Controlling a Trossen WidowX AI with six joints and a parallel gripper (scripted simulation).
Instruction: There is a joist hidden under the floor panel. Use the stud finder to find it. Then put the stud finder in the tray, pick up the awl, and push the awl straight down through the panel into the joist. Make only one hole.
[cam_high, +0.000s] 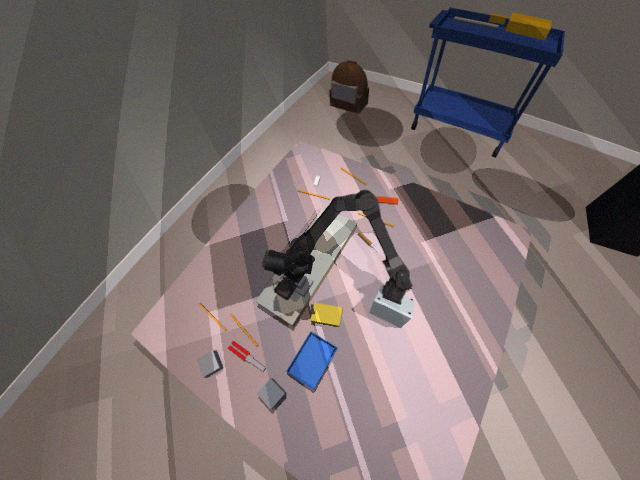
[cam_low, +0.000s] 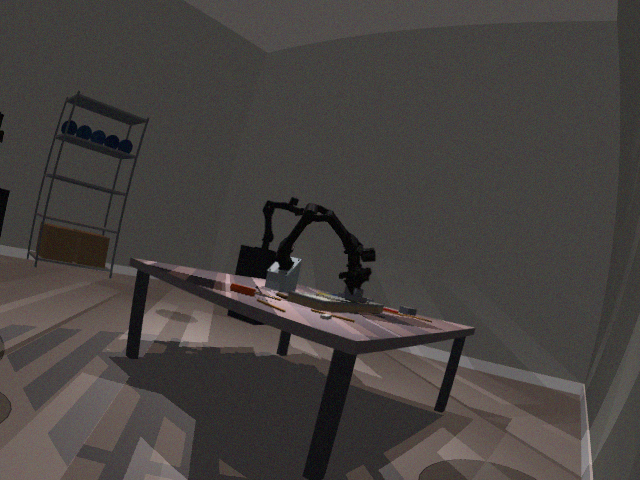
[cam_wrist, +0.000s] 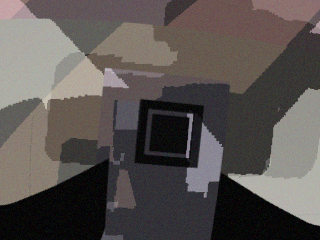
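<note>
Right now my gripper tip is 24 cm to the right of the blue tray, 18 cm past it and 5 cm above it. From my gripper tip the other things lie so: yellow block (17 cm behind, 7 cm to the left, 5 cm below); awl (29 cm to the right, 23 cm behind, 6 cm below); stud finder (2 cm above, 1 cm ahead).
</note>
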